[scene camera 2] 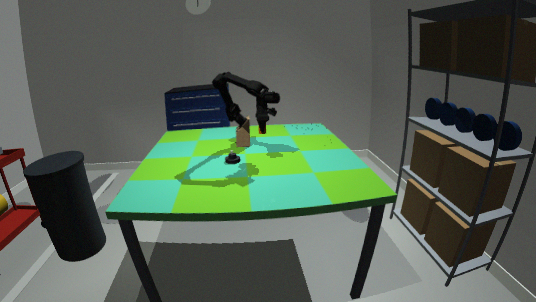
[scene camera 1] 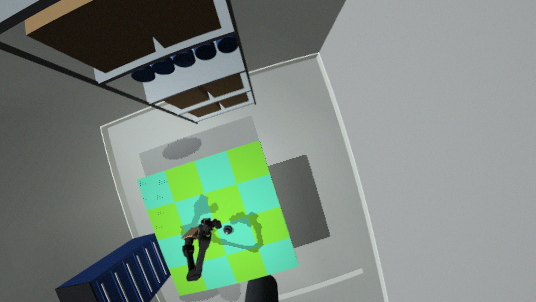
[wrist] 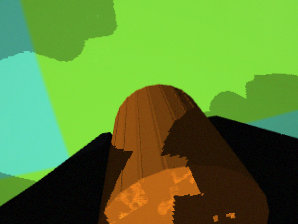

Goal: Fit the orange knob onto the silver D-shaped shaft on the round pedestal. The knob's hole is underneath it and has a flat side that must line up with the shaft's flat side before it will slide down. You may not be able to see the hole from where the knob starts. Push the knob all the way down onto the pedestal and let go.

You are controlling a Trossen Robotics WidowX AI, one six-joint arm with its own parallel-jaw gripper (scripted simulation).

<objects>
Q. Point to an orange knob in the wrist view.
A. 166,154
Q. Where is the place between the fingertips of my gripper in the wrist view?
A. At 160,134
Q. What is my gripper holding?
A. An orange knob.
</objects>
